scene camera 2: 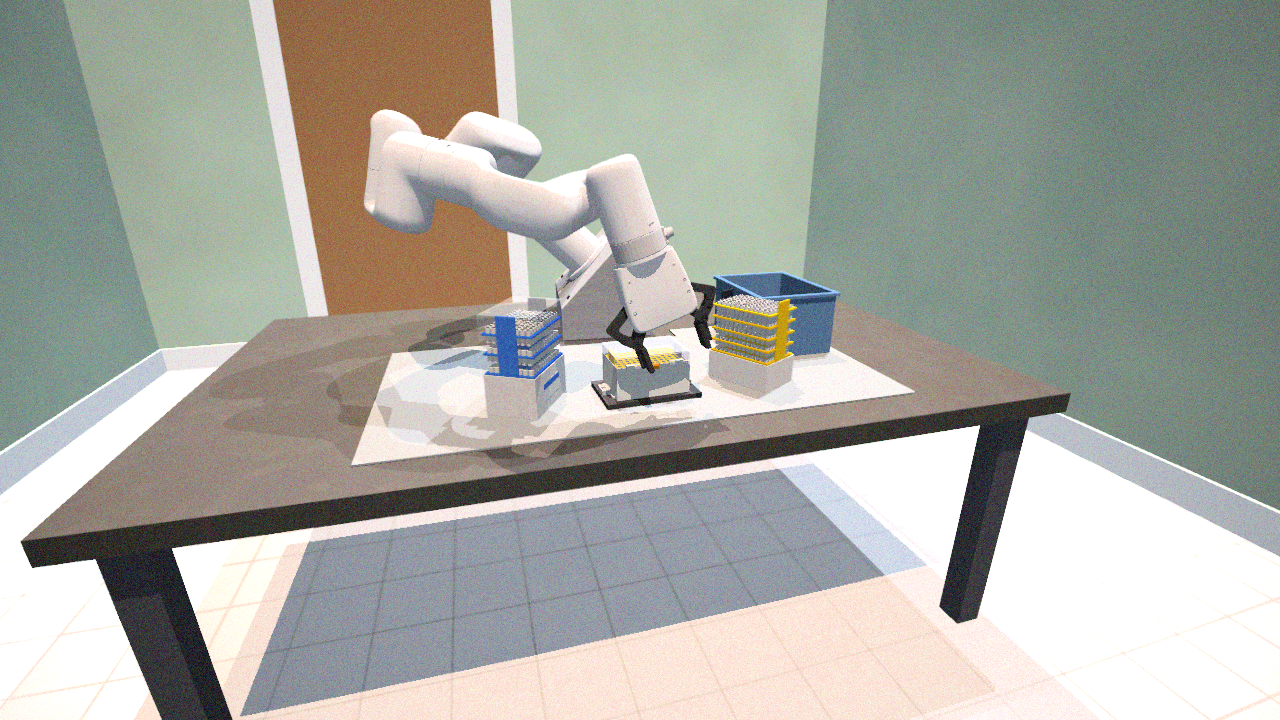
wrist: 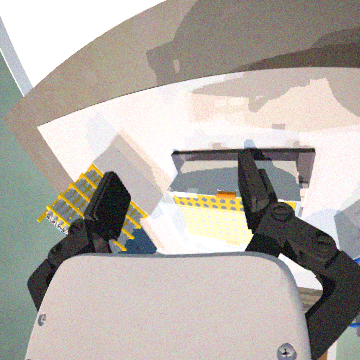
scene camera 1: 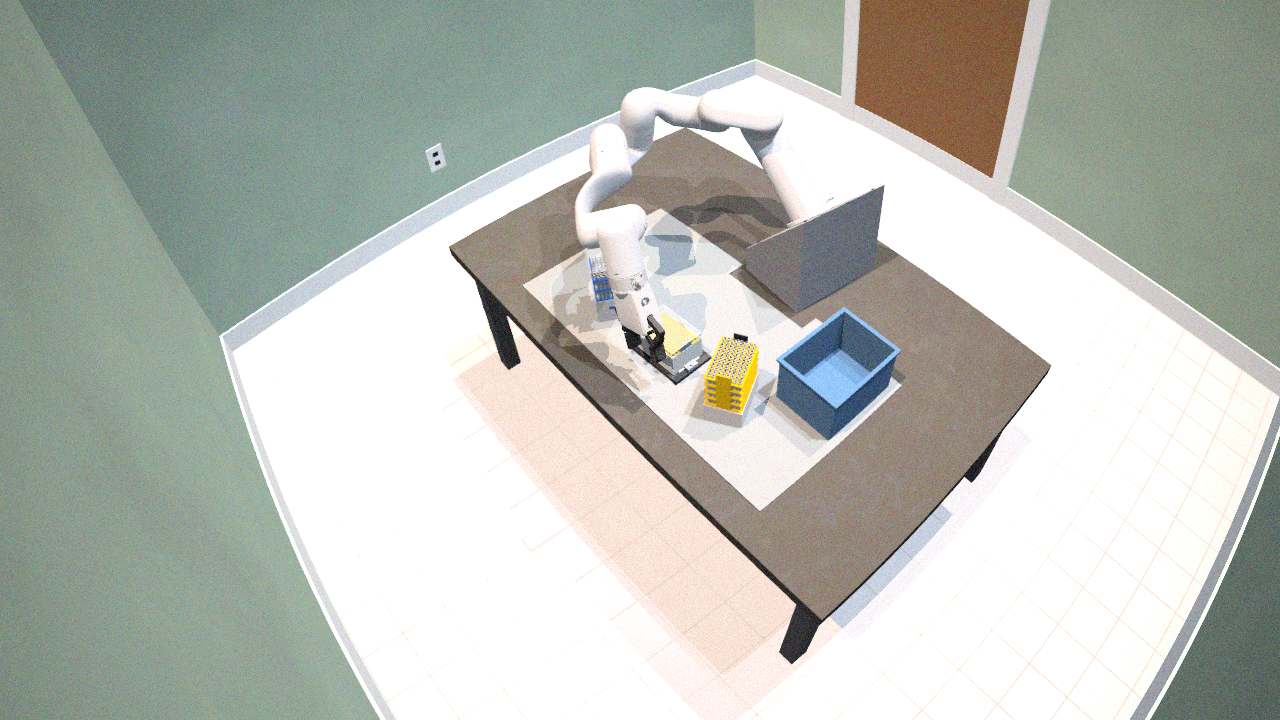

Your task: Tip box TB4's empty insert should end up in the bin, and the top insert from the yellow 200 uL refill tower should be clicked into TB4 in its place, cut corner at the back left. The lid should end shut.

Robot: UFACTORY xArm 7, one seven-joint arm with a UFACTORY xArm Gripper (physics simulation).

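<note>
Box TB4 (scene camera 1: 684, 357) (scene camera 2: 662, 383) (wrist: 200, 178) is pale grey and stands on a dark base (scene camera 1: 677, 377) (scene camera 2: 648, 402) (wrist: 210, 152). A yellow perforated insert (scene camera 1: 673, 331) (wrist: 210, 220) sits in its top. Something clear shows over it in scene camera 2, but I cannot tell whether the lid is shut. An orange latch (wrist: 226, 194) is on the box's front. The yellow refill tower (scene camera 1: 732, 362) (scene camera 2: 750, 331) (wrist: 74, 194) stands beside the box, with several stacked inserts. My gripper (scene camera 1: 647, 351) (scene camera 2: 678, 357) (wrist: 176, 176) is open and empty, tilted at the box's front, one finger near the latch.
The blue open bin (scene camera 1: 805, 402) (scene camera 2: 812, 324) stands beyond the yellow tower. A blue refill tower (scene camera 1: 599, 279) (scene camera 2: 528, 344) stands on the box's other side. A grey upright panel (scene camera 1: 832, 255) stands near the arm's base. A pale mat (scene camera 1: 756, 470) (scene camera 2: 402, 438) lies under the objects.
</note>
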